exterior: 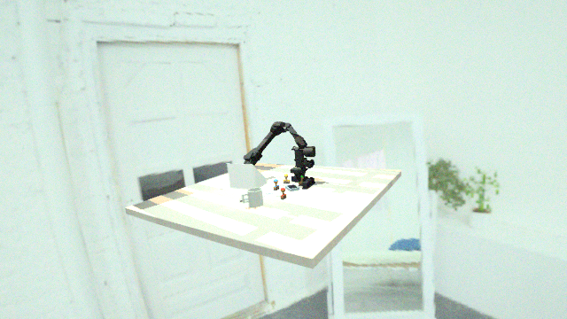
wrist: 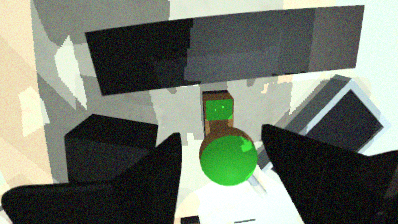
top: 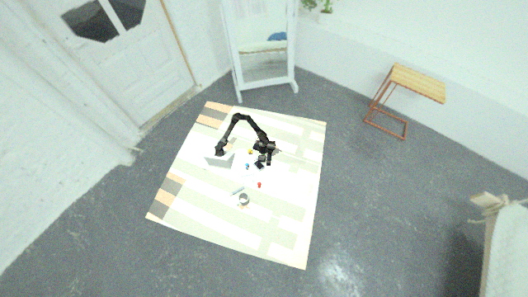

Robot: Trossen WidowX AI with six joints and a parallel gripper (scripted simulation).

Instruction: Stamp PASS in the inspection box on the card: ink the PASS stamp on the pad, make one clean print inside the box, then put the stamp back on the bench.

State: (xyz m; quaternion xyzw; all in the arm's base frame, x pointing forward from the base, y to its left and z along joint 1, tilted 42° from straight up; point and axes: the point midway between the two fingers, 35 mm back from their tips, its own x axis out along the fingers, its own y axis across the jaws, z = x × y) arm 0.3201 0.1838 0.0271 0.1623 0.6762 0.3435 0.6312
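The green-topped stamp is 1 cm below my gripper tip. From my gripper tip the other things lie so: dark ink pad 1 cm behind, 9 cm to the right, 2 cm below; yellow stamp 13 cm behind, 1 cm below; black block 5 cm ahead, 1 cm to the left, 1 cm below.
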